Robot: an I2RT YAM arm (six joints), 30 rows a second.
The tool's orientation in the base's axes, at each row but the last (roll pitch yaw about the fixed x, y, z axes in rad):
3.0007 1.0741 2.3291
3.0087 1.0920 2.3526
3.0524 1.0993 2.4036
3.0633 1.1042 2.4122
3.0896 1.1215 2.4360
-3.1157 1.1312 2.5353
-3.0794 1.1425 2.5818
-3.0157 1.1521 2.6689
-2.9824 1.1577 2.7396
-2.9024 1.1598 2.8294
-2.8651 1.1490 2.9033
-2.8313 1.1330 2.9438
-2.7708 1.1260 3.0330
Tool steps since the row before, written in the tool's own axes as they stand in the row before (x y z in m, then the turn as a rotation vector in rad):
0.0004 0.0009 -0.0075 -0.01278 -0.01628 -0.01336
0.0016 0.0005 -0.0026 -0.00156 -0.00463 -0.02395
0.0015 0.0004 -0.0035 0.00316 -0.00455 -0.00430
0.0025 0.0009 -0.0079 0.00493 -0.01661 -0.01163
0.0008 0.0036 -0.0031 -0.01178 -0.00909 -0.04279
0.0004 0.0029 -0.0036 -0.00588 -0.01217 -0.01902
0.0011 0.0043 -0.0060 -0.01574 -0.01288 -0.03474
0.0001 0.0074 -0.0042 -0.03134 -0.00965 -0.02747
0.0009 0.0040 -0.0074 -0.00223 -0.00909 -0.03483
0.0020 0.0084 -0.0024 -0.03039 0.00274 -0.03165
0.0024 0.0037 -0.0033 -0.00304 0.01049 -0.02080
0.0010 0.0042 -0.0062 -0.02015 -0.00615 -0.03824
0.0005 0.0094 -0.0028 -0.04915 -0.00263 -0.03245
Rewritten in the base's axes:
-0.0048 0.0048 0.0032 -0.01549 -0.00981 0.01645
-0.0021 0.0023 -0.0002 -0.01946 0.00859 0.01204
-0.0028 0.0026 0.0003 -0.00692 -0.00035 -0.00105
-0.0059 0.0057 0.0013 -0.02015 -0.00542 0.00023
-0.0003 0.0048 0.0007 -0.03241 0.01276 0.02897
-0.0011 0.0044 0.0011 -0.01897 -0.00105 0.01355
-0.0023 0.0070 0.0014 -0.02748 0.00460 0.02905
0.0009 0.0084 0.0012 -0.01460 0.00059 0.04021
-0.0040 0.0072 0.0019 -0.03073 0.00931 0.01643
0.0016 0.0086 -0.0017 -0.01158 0.01442 0.03988
-0.0018 0.0050 -0.0013 -0.01027 0.01872 0.00979
-0.0034 0.0067 0.0011 -0.02448 0.01084 0.03448
0.0016 0.0097 -0.0008 -0.00596 0.01001 0.05779

